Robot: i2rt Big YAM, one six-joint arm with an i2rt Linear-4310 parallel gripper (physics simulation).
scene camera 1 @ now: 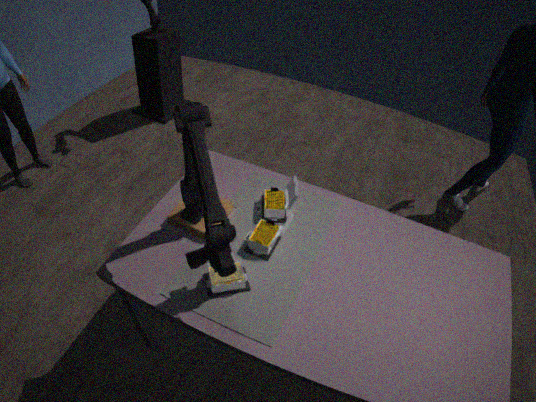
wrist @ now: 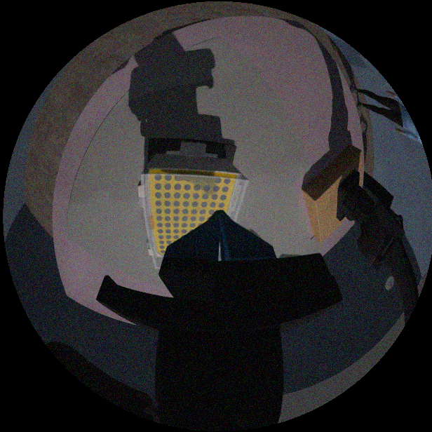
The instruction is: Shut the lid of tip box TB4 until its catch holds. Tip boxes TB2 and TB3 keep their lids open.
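Places are measured from the arm's base along level axes (x ahead, y left, z up), in metres.
Pixels of known places: arm's base, link origin: point(scene camera 1: 196, 211).
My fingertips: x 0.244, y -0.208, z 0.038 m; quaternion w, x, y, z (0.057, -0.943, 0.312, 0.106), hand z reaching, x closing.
Ahead of a thing's pixels: the offset from my fingertips to its middle. Level surfaces: height alone.
A tip box {dz -0.038, dx +0.026, dy +0.007 m} point(scene camera 1: 228, 286) point(wrist: 172, 200) with a yellow rack stands below my gripper; I take it to be TB4, but its label is not readable. A clear lid appears to lie over its rack; whether the catch holds cannot be told. My gripper point(scene camera 1: 228, 273) point(wrist: 219, 215) is shut and empty, its tips over the box in the wrist view; contact cannot be told. Two other tip boxes, a farther one {dz -0.012, dx +0.013, dy +0.423 m} point(scene camera 1: 274, 200) and a nearer one {dz -0.012, dx +0.062, dy +0.238 m} point(scene camera 1: 264, 236), have clear lids standing open at their right sides in the scene view. Which is TB2 or TB3 cannot be told.
The boxes stand on a grey-green mat {dz -0.077 m} point(scene camera 1: 300, 260) point(wrist: 265, 120) on the pinkish table {dz -0.080 m} point(scene camera 1: 410, 295). The arm's base stands on a wooden block point(scene camera 1: 227, 205) point(wrist: 322, 220) at the table's left. A dark pedestal point(scene camera 1: 150, 75) and two people point(scene camera 1: 7, 95) point(scene camera 1: 505, 115) are beyond the table.
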